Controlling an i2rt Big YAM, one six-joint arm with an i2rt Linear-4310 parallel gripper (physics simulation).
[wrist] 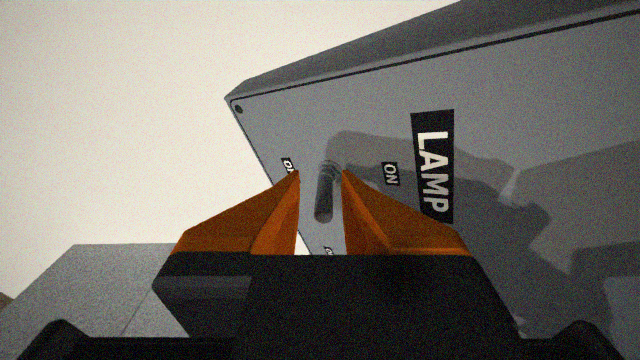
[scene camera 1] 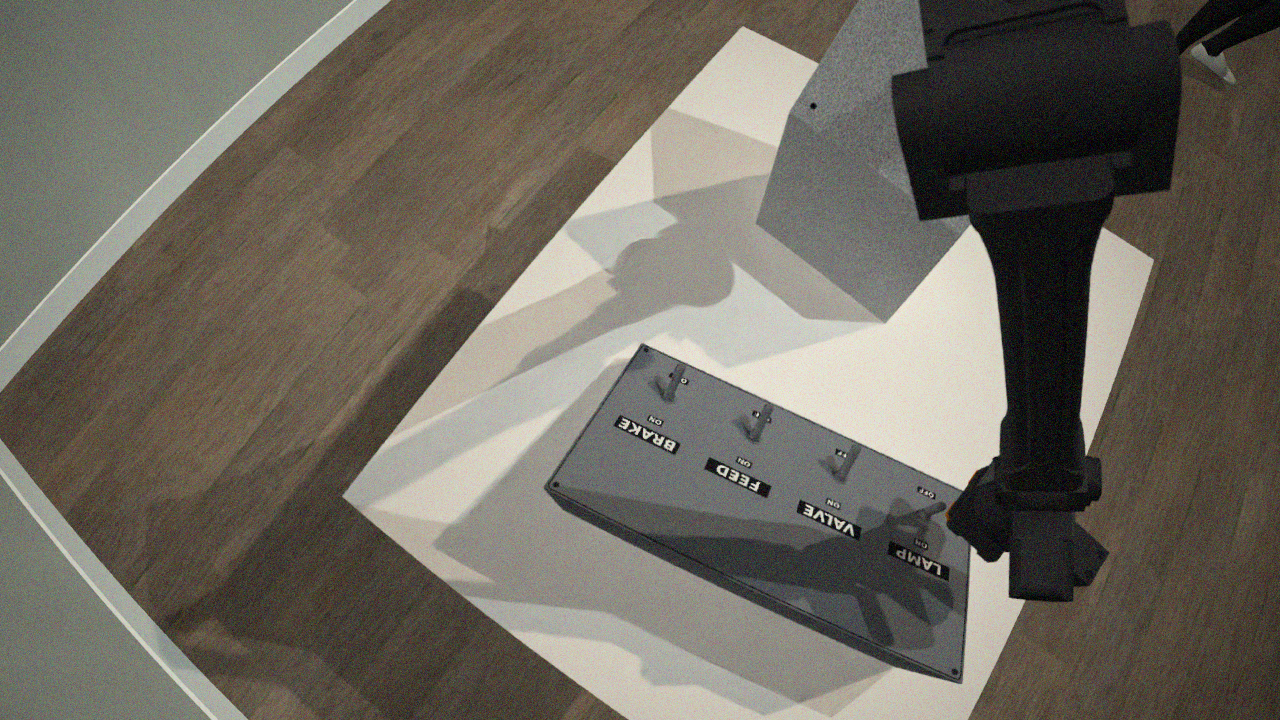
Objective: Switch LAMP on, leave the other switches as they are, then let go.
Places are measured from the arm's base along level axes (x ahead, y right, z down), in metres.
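Where they show: gripper, fingertip midpoint: (wrist: 320, 179) (scene camera 1: 956, 519).
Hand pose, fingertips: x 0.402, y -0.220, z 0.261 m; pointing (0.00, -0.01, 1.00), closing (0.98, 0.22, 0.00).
Things, the pixels of their top centre, and the offset from my fingertips. Level surfaces: height alone.
- LAMP lever, middle of its top: (wrist: 324, 218) (scene camera 1: 942, 506) dx -0.003, dy +0.025, dz -0.005 m
- BRAKE lever, middle of its top: (scene camera 1: 676, 376) dx +0.017, dy +0.385, dz +0.007 m
- FEED lever, middle of its top: (scene camera 1: 764, 417) dx +0.006, dy +0.265, dz +0.007 m
- VALVE lever, middle of its top: (scene camera 1: 853, 458) dx -0.005, dy +0.146, dz +0.007 m
- white table top, its level: dz +0.139 m
The grey switch panel (scene camera 1: 760, 555) (wrist: 525, 75) has four levers. The LAMP lever (scene camera 1: 934, 509) (wrist: 324, 200) is at the end nearest the arm. Its OFF label is uncovered in the scene view, but its exact tilt is unclear. The BRAKE lever (scene camera 1: 672, 383), FEED lever (scene camera 1: 759, 423) and VALVE lever (scene camera 1: 844, 462) lean toward OFF. My gripper (wrist: 320, 179) is nearly closed, with a narrow gap between its orange fingertips. The LAMP lever shows through this gap, with space on both sides, and is not gripped. The fingertips are mostly hidden in the scene view.
The panel lies on a white table top (scene camera 1: 930, 358). A grey speckled block (scene camera 1: 841, 214) (wrist: 100, 285) stands behind it, by the arm's base. The black arm (scene camera 1: 1042, 331) reaches down on the right. Shadows of the arm fall across the panel's LAMP end.
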